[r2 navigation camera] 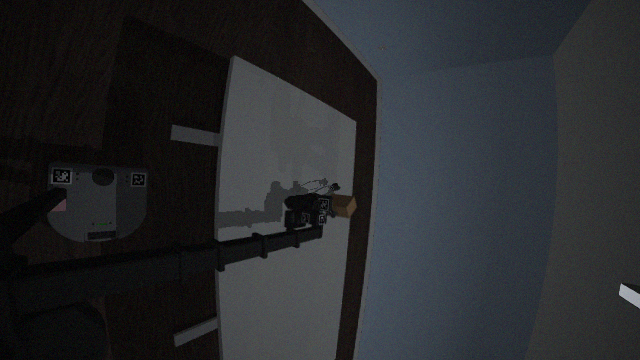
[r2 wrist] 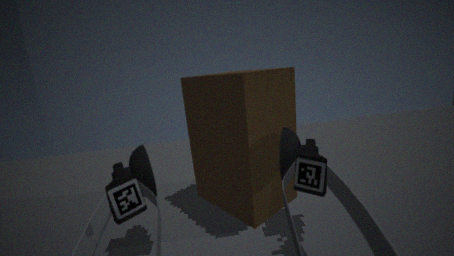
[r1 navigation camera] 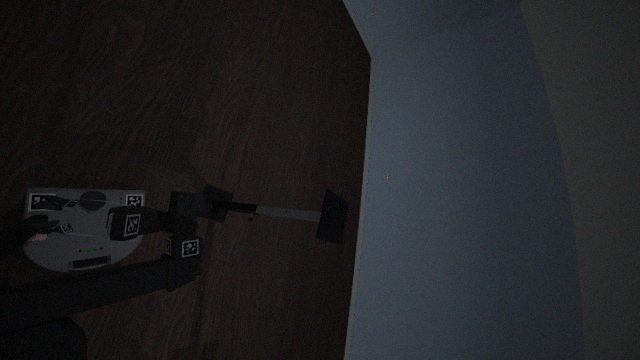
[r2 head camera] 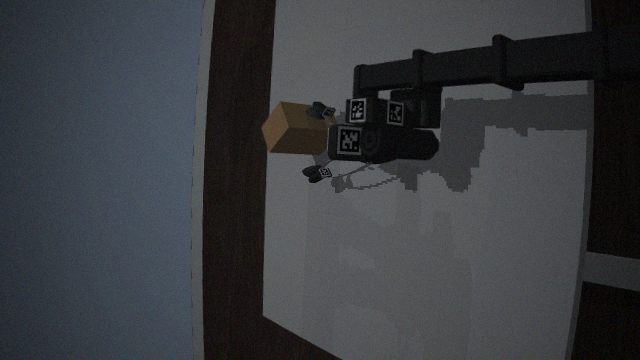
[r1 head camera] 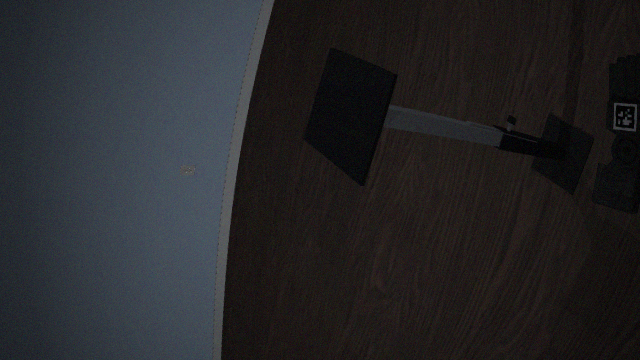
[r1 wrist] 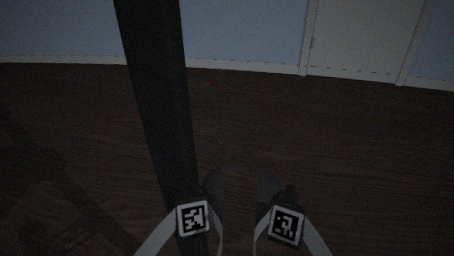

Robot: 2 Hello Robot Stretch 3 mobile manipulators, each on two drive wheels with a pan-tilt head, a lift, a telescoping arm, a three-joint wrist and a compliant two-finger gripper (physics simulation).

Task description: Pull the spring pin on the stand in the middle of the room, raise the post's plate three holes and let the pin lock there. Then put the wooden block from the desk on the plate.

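The stand's dark plate (r1 head camera: 350,115) (r1 navigation camera: 332,216) tops the pale post (r1 head camera: 445,126) (r1 navigation camera: 287,213), which rises from a dark sleeve with the small pin knob (r1 head camera: 511,120) (r1 navigation camera: 250,218) at its side. Whether the pin sits in a hole is too small to tell. r1's gripper (r1 navigation camera: 49,212) (r1 wrist: 241,185) is open with a small gap, away from the stand, over r1's base. The wooden block (r2 head camera: 304,131) (r2 navigation camera: 344,205) (r2 wrist: 220,145) stands upright near the desk's far edge. r2's gripper (r2 head camera: 312,142) (r2 navigation camera: 333,200) is open; its right finger overlaps the block's side in the wrist view, its left finger is apart.
The white desk (r2 head camera: 425,300) (r2 navigation camera: 270,280) lies under r2's extended arm (r2 head camera: 460,62) (r2 navigation camera: 200,255). A blue wall (r1 head camera: 125,250) (r2 head camera: 100,200) is behind stand and desk. r1's wrist (r1 navigation camera: 185,227) is beside the stand's base (r1 head camera: 570,160). A tall dark column (r1 wrist: 160,100) passes behind r1's left finger.
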